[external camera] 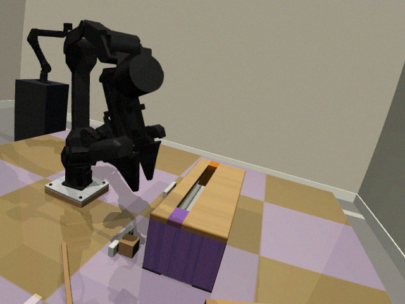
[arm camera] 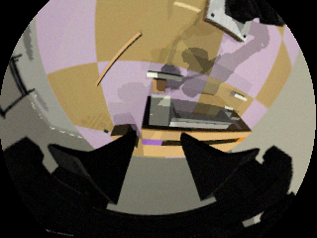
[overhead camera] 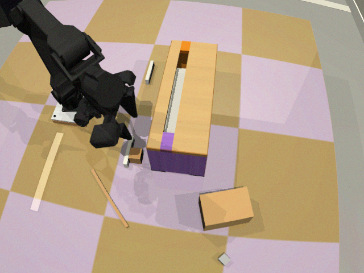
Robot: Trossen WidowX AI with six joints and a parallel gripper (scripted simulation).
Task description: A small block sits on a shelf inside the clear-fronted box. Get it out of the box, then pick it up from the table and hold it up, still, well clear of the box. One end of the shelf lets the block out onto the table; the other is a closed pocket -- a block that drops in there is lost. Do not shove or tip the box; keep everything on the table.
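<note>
Right now my gripper tip is 15 cm above the tan block and 1 cm past it. Round my gripper tip: tan slab: 22 cm ahead, 16 cm to the right, 13 cm below; thin wooden stick: 16 cm below, 12 cm to the right, 8 cm behind; long box: 15 cm to the left, 10 cm below, 9 cm ahead.
</note>
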